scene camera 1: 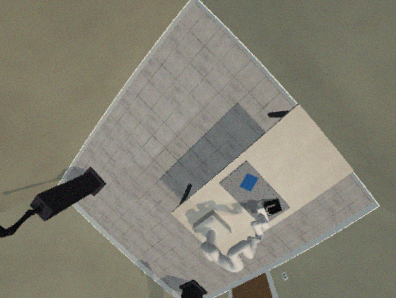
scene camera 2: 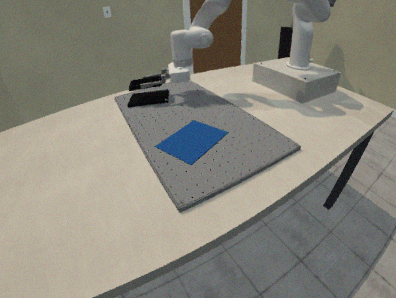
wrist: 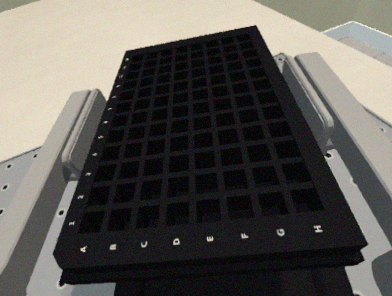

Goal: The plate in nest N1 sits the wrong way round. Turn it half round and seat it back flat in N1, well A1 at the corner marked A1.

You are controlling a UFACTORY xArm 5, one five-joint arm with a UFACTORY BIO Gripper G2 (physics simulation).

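My gripper (scene camera 1: 271,206) (scene camera 2: 153,81) (wrist: 197,117) is shut on the black well plate (scene camera 2: 144,79) (wrist: 192,120), one finger along each long side. The plate looks about level, held above the pegboard's far end. In the wrist view its letters A to H run along the near edge, with A1 at the lower left. A low black slab (scene camera 2: 148,98) lies on the board, lower than the held plate; a black shape, apparently the slab, shows below the plate's near edge in the wrist view. I cannot read any N1 or A1 mark on it.
The grey pegboard (scene camera 1: 231,184) (scene camera 2: 240,170) lies on the cream table (scene camera 1: 310,145) (scene camera 2: 75,200). A flat blue rectangle (scene camera 1: 248,182) (scene camera 2: 192,141) lies on the board, nearer scene camera 2 than the slab. The arm's grey base block (scene camera 2: 280,82) stands at the right in scene camera 2.
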